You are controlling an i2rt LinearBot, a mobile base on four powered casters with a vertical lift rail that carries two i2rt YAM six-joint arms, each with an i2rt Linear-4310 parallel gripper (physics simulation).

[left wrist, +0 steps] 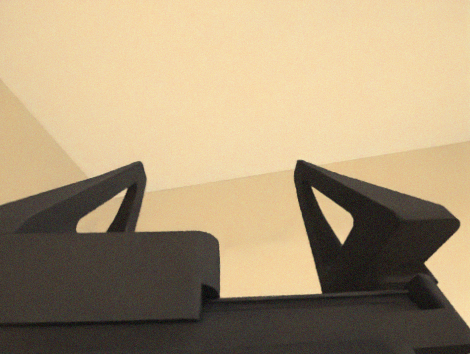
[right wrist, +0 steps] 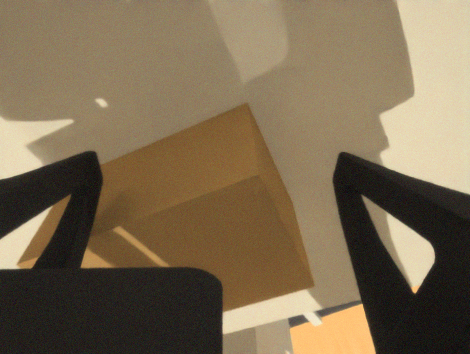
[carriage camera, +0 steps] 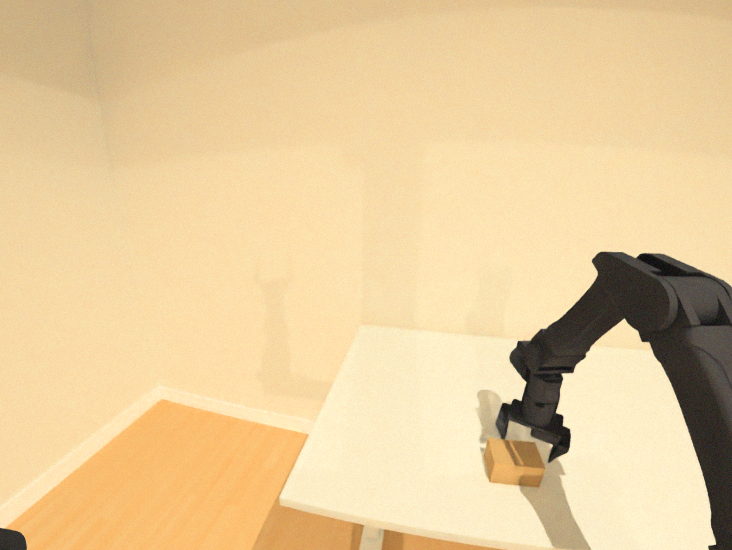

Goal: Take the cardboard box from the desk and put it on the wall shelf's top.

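I can see my left gripper [left wrist: 220, 169], and my right gripper [carriage camera: 525, 451] is in view too, which the right wrist view also shows [right wrist: 219, 165]. There is a brown cardboard box [carriage camera: 511, 462], visible again in the right wrist view [right wrist: 210, 197], while in the left wrist view the brown cardboard box is out of frame. A white desk [carriage camera: 399, 443] is here as well, and the right wrist view shows the desk too [right wrist: 381, 87].
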